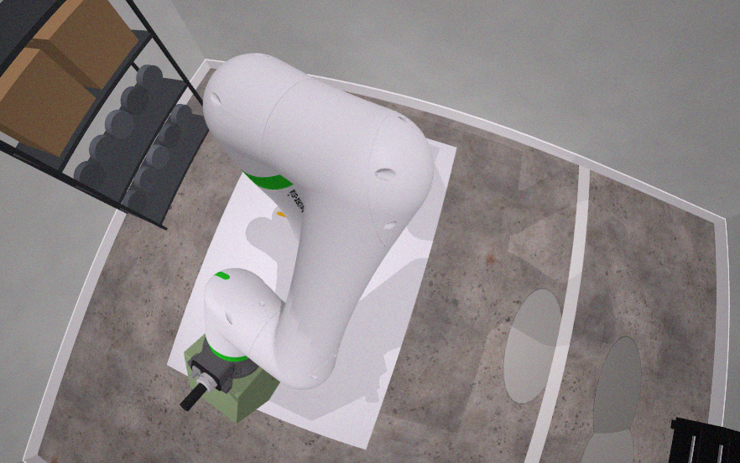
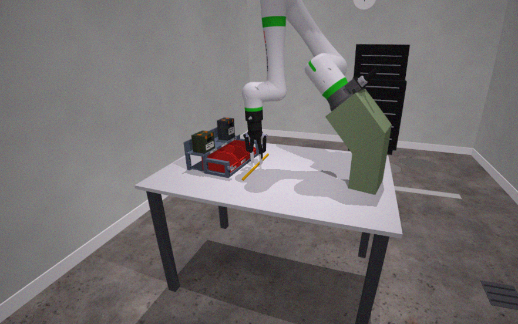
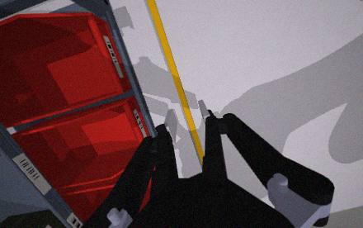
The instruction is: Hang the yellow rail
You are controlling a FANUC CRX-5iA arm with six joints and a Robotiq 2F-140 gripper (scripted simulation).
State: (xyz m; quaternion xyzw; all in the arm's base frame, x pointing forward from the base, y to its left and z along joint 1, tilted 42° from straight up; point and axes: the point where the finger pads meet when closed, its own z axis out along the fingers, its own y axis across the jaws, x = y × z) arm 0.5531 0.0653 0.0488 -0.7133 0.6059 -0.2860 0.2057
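My gripper is now 40 mm above the yellow rail.
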